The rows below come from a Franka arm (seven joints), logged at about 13 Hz.
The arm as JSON. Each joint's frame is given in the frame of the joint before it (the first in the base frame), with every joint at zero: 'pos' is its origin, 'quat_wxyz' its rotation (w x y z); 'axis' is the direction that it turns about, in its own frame. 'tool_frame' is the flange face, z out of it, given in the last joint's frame.
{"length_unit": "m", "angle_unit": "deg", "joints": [
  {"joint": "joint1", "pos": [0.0, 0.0, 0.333], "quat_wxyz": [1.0, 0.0, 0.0, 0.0], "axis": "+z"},
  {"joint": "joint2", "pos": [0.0, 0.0, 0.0], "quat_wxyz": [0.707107, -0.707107, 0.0, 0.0], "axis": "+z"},
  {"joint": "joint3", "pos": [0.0, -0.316, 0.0], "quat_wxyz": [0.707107, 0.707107, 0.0, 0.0], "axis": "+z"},
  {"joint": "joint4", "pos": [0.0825, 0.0, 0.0], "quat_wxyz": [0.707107, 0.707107, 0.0, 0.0], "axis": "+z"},
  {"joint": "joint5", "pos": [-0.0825, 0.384, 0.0], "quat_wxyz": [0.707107, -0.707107, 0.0, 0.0], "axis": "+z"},
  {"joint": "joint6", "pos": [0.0, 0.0, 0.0], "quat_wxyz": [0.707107, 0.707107, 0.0, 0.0], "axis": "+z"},
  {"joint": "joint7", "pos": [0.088, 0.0, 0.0], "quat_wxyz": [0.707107, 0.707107, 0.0, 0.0], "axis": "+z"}
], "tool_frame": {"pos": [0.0, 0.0, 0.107], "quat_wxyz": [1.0, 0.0, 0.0, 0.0]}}
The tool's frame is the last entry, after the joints.
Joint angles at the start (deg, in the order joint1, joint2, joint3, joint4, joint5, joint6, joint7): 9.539, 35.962, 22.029, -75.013, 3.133, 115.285, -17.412
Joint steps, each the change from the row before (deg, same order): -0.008, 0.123, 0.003, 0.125, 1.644, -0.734, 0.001; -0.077, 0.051, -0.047, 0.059, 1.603, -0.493, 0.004; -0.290, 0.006, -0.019, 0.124, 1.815, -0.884, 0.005; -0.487, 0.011, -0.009, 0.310, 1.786, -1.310, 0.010; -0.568, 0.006, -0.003, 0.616, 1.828, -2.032, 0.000; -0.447, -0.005, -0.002, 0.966, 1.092, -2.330, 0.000; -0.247, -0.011, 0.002, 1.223, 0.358, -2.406, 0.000; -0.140, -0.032, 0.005, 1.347, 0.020, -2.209, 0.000; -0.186, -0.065, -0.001, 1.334, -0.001, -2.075, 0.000
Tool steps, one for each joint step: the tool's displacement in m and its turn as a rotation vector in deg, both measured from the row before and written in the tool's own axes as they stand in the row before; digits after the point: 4 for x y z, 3 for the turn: -0.0005, -0.0015, 0.0015, 1.673, -0.230, 0.728; -0.0006, -0.0004, 0.0005, 1.510, -0.001, 0.784; -0.0015, 0.0012, -0.0008, 1.764, -0.146, 1.007; -0.0021, 0.0030, -0.0026, 1.817, -0.306, 1.113; -0.0025, 0.0029, -0.0046, 2.018, -0.635, 1.069; -0.0020, 0.0015, -0.0067, 1.406, -0.813, 0.560; -0.0014, -0.0006, -0.0078, 0.734, -0.923, 0.052; -0.0009, -0.0017, -0.0087, 0.332, -0.746, -0.186; -0.0012, -0.0013, -0.0094, 0.241, -0.595, -0.158
